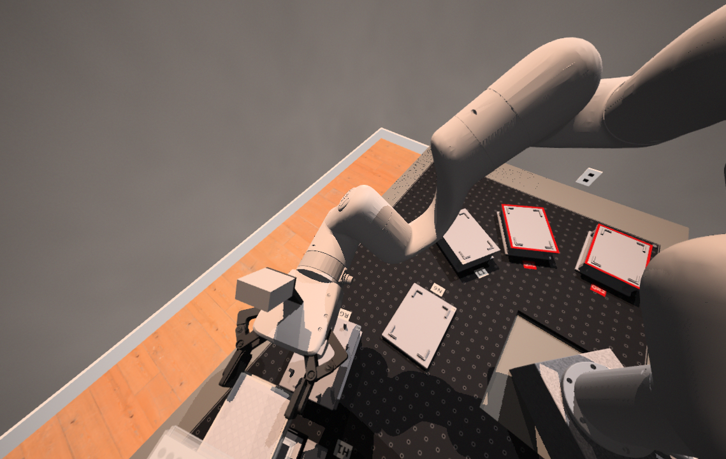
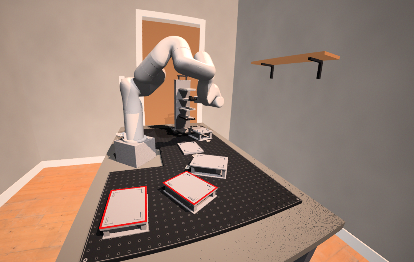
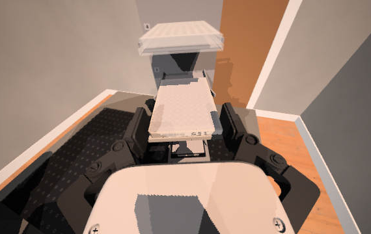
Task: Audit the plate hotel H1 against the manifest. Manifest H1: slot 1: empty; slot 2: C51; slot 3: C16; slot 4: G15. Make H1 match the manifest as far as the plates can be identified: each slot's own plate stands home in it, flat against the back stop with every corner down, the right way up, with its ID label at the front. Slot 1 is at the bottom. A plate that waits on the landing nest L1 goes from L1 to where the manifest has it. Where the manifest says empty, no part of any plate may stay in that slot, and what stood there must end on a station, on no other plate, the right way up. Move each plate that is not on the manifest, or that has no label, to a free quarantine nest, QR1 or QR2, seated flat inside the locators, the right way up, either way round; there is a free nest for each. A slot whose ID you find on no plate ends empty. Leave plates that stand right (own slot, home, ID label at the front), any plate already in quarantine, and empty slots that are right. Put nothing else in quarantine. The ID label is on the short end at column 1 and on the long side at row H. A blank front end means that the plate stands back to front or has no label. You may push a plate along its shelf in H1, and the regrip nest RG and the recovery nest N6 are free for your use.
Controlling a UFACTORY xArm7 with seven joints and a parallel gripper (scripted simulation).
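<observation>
My gripper is now 50 mm to the right of the white well plate, 20 mm past it and 20 mm above it. From my hand the other things lie so: clear plate labelled C51 (100 mm to the left, 100 mm below, 30 mm behind); slot tag 4 (150 mm to the left, 110 mm behind, 70 mm above); plate hotel H1 (180 mm to the left, 80 mm below, 50 mm behind).
</observation>
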